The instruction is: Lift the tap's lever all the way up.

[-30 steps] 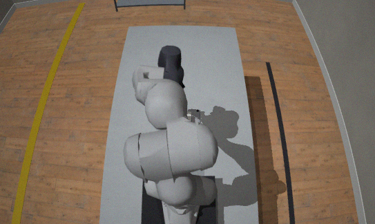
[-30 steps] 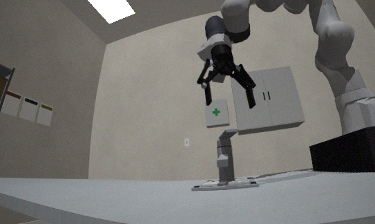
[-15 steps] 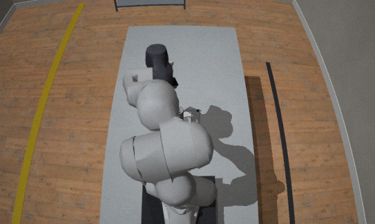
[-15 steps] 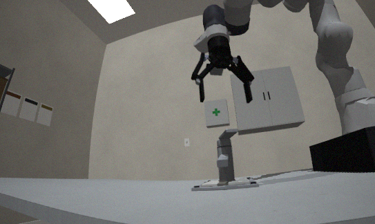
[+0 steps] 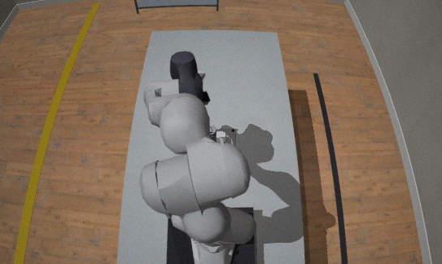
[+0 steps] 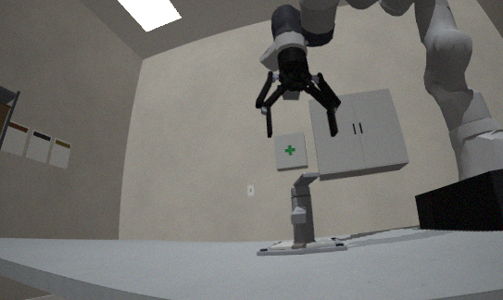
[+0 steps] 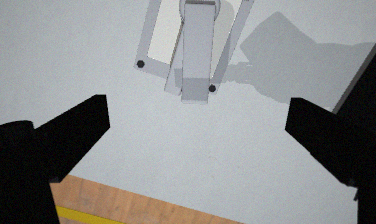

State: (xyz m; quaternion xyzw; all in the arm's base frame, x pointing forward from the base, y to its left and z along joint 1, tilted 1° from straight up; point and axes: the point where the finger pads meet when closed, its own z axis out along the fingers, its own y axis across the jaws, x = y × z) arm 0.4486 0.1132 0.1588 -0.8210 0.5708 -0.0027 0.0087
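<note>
The lever lies 10 mm ahead of my hand, 30 mm to the right of it and 100 mm below it. The rest, counted from my hand: flat grey base plate 30 mm ahead, 90 mm to the right, 250 mm below; then grey tap 20 mm ahead, 60 mm to the right, 150 mm below.
</note>
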